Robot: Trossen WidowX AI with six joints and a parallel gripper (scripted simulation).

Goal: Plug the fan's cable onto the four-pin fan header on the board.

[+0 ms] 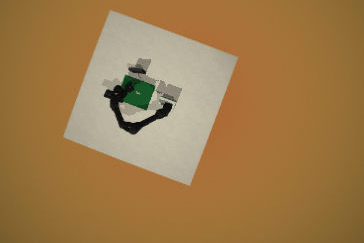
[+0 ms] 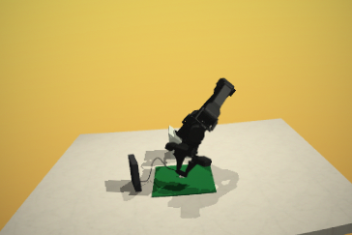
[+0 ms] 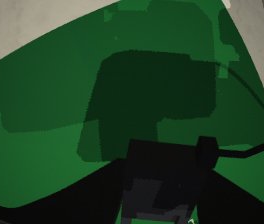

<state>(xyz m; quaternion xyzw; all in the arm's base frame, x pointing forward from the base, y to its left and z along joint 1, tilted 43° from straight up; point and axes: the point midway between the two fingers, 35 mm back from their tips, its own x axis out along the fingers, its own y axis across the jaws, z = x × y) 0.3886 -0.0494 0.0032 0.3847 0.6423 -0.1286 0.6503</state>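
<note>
Right now the green board is 6 cm below my gripper tip, 6 cm behind it and 1 cm to the left of it. The rest, counted from my gripper tip: four-pin fan header (8 cm behind, 5 cm below, 1 cm to the left); fan plug (1 cm to the left, 1 cm behind); black fan (17 cm to the right, 4 cm behind, 1 cm above).
</note>
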